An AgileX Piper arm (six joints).
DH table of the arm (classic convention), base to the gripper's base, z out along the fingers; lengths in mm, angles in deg. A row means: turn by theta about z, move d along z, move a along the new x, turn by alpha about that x. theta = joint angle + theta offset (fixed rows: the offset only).
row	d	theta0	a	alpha
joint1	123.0	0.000	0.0	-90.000
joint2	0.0	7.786	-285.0	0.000
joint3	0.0	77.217	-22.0	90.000
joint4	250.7	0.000	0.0	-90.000
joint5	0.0	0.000	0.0	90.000
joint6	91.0	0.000	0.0	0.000
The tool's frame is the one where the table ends.
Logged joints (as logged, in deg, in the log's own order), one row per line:
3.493, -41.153, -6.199, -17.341, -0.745, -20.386
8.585, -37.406, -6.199, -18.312, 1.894, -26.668
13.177, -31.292, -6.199, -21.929, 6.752, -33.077
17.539, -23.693, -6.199, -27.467, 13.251, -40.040
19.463, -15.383, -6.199, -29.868, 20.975, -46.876
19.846, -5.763, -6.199, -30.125, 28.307, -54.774
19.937, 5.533, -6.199, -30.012, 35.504, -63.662
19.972, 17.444, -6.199, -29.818, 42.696, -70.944
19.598, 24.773, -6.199, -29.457, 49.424, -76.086
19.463, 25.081, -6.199, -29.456, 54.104, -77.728
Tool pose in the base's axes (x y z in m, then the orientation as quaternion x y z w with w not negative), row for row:
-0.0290, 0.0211, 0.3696, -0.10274, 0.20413, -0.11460, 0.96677
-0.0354, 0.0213, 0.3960, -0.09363, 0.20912, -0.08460, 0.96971
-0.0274, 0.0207, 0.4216, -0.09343, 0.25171, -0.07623, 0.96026
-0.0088, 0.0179, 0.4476, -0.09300, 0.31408, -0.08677, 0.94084
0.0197, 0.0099, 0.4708, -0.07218, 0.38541, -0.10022, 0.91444
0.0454, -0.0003, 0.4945, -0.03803, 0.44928, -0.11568, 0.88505
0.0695, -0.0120, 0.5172, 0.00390, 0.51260, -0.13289, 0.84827
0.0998, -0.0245, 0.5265, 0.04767, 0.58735, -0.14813, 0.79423
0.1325, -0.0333, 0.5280, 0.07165, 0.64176, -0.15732, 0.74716
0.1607, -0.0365, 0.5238, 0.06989, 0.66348, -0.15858, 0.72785
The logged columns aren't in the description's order. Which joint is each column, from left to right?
Columns, left to right: joint6, joint5, joint1, joint4, joint2, joint3.
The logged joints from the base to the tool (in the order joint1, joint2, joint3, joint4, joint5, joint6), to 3 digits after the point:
-6.199, -0.745, -20.386, -17.341, -41.153, 3.493
-6.199, 1.894, -26.668, -18.312, -37.406, 8.585
-6.199, 6.752, -33.077, -21.929, -31.292, 13.177
-6.199, 13.251, -40.040, -27.467, -23.693, 17.539
-6.199, 20.975, -46.876, -29.868, -15.383, 19.463
-6.199, 28.307, -54.774, -30.125, -5.763, 19.846
-6.199, 35.504, -63.662, -30.012, 5.533, 19.937
-6.199, 42.696, -70.944, -29.818, 17.444, 19.972
-6.199, 49.424, -76.086, -29.457, 24.773, 19.598
-6.199, 54.104, -77.728, -29.456, 25.081, 19.463

